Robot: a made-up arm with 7 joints. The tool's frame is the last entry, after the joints.
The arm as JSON. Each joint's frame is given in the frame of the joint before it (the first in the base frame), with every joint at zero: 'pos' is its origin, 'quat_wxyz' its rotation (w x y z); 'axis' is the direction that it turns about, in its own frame. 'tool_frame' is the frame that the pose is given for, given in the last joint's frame.
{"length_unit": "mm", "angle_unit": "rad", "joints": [
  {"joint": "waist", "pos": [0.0, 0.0, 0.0], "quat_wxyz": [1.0, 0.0, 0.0, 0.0], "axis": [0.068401, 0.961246, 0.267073]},
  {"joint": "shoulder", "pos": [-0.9, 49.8, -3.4], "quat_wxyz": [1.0, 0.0, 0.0, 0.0], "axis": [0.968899, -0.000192, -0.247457]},
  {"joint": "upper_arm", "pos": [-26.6, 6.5, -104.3], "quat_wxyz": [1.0, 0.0, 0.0, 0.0], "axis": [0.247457, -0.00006, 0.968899]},
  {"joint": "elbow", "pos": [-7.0, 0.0, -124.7], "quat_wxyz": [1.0, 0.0, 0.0, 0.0], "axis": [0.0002, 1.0, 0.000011]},
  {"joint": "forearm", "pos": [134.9, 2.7, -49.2], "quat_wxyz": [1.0, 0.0, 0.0, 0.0], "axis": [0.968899, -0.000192, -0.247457]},
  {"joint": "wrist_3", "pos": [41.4, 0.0, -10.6], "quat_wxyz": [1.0, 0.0, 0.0, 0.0], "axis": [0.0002, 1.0, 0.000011]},
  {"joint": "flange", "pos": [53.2, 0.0, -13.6], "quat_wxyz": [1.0, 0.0, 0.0, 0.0], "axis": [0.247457, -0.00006, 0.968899]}
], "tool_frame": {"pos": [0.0, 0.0, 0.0], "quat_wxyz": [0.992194, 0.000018, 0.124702, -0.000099]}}
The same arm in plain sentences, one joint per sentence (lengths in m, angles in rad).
The arm has seven revolute joints in a row. What follows holds with every joint at zero, and every direction is one of the base frame's.
Joint 1 is mounted at the same point as the base frame's origin and rotates about the direction (0.068403, 0.961235, 0.26711).
Joint 2 is mounted 0.0009 m along -x and 0.0498 m along +y and 0.0034 m along -z from joint 1 and rotates about the direction (0.968889, -0.0002, -0.247497).
Joint 3 is mounted 0.0266 m along -x and 0.0065 m along +y and 0.1043 m along -z from joint 2 and rotates about the direction (0.247497, -0.0001, 0.968889).
Joint 4 is mounted 0.007 m along -x and 0.1247 m along -z from joint 3 and rotates about the direction (0.0002, 1, 0).
Joint 5 is mounted 0.1349 m along +x and 0.0027 m along +y and 0.0492 m along -z from joint 4 and rotates about the direction (0.968889, -0.0002, -0.247497).
Joint 6 is mounted 0.0414 m along +x and 0.0106 m along -z from joint 5 and rotates about the direction (0.0002, 1, 0).
Joint 7 is mounted 0.0532 m along +x and 0.0136 m along -z from joint 6 and rotates about the direction (0.247497, -0.0001, 0.968889).
The tool frame, which is the frame that the pose is given for, is mounted at the same point as joint 7; its axes are the base frame's turned by roll 0, pitch 0.2501 and yaw -0.0002 rad (as in URDF: about the fixed x, then y, then z).

